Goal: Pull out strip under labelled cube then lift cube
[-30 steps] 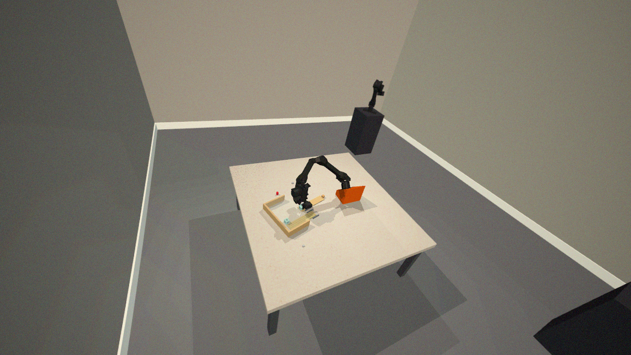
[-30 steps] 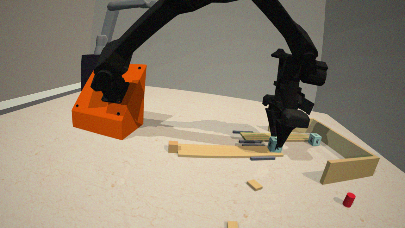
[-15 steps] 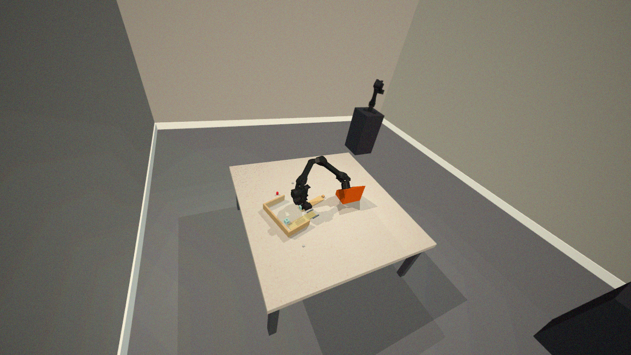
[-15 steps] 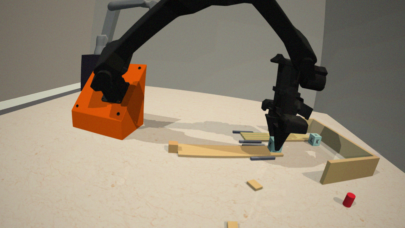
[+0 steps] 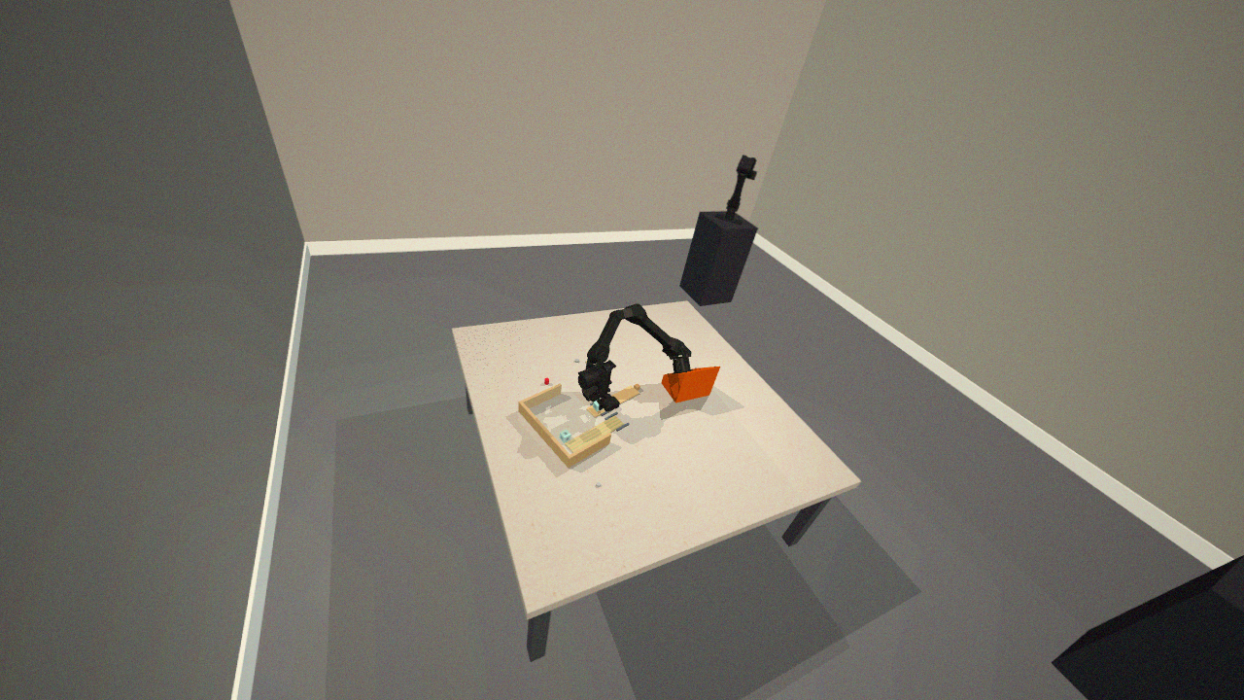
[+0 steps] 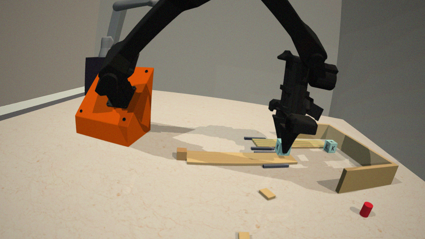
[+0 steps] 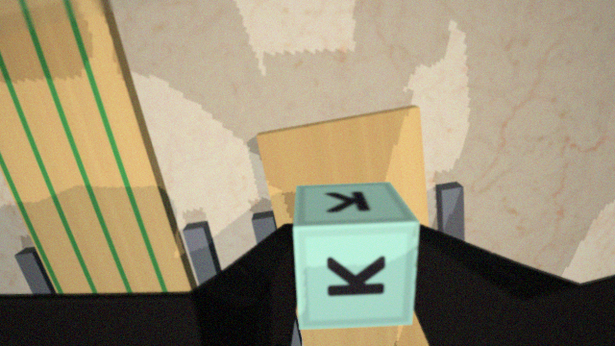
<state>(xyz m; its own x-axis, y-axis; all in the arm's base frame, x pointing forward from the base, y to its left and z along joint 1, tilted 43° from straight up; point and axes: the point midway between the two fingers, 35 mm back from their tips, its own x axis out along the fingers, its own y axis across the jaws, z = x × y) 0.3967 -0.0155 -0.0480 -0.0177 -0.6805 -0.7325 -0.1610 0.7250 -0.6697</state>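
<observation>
The plain wooden strip is 90 mm behind my gripper tip, 30 mm to the right of it and 20 mm below it. Round my gripper tip: grey disc 130 mm ahead, 320 mm to the left, 20 mm below; then small tan block 220 mm behind, 70 mm to the right, 10 mm below; then red cylinder 140 mm ahead, 210 mm to the right, 10 mm below.
</observation>
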